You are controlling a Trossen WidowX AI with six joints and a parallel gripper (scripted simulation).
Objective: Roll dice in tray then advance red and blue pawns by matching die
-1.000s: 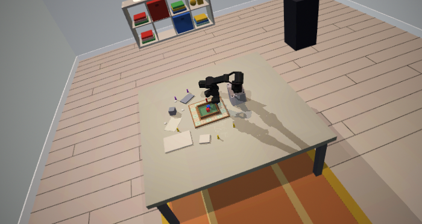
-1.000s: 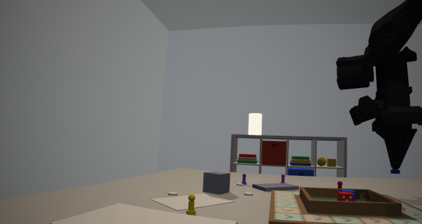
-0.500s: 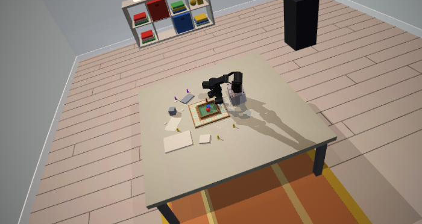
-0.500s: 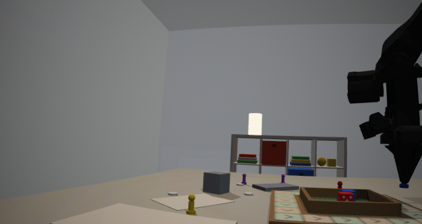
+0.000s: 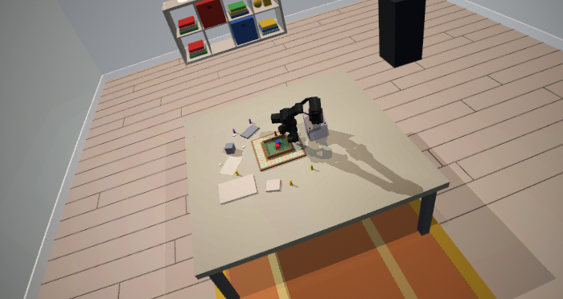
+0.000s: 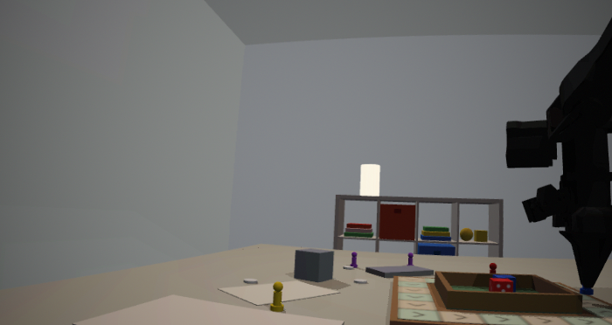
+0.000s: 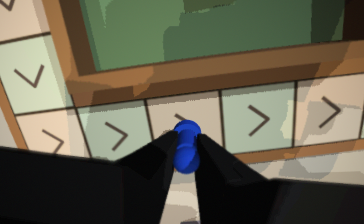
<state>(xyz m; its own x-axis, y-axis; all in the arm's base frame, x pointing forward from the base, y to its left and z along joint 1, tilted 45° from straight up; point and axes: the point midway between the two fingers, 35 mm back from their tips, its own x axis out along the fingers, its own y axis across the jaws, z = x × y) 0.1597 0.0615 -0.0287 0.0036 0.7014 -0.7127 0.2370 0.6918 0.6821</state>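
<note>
My gripper tip is 10 mm below the blue pawn. Round my gripper tip: red pawn (130 mm to the right, 90 mm ahead, 10 mm below); grey slab (270 mm to the right, 240 mm ahead, 30 mm below); die (110 mm ahead, 10 mm to the right, 10 mm below).
</note>
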